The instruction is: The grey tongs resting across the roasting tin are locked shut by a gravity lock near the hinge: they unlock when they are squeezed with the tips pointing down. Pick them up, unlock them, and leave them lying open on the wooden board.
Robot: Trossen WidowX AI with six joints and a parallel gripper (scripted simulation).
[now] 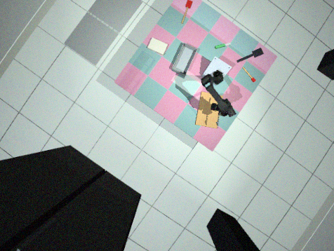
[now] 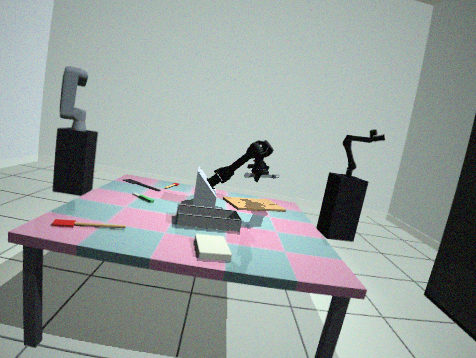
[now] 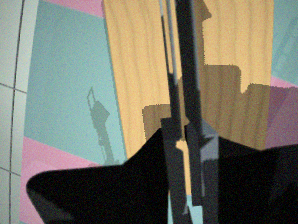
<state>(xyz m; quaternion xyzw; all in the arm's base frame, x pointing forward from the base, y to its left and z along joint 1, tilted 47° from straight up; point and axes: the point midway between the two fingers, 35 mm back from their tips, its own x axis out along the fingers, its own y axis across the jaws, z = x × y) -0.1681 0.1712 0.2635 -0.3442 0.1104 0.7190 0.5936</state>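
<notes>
My gripper tip is 14 cm above the wooden board, 4 cm short of it and 1 cm to the right of it. The rest, counted from my gripper tip: black spatula (77 cm to the right, 15 cm below, 7 cm behind); grey roasting tin (54 cm ahead, 31 cm to the right, 12 cm below); red-tipped tool (55 cm to the right, 17 cm behind, 15 cm below).
</notes>
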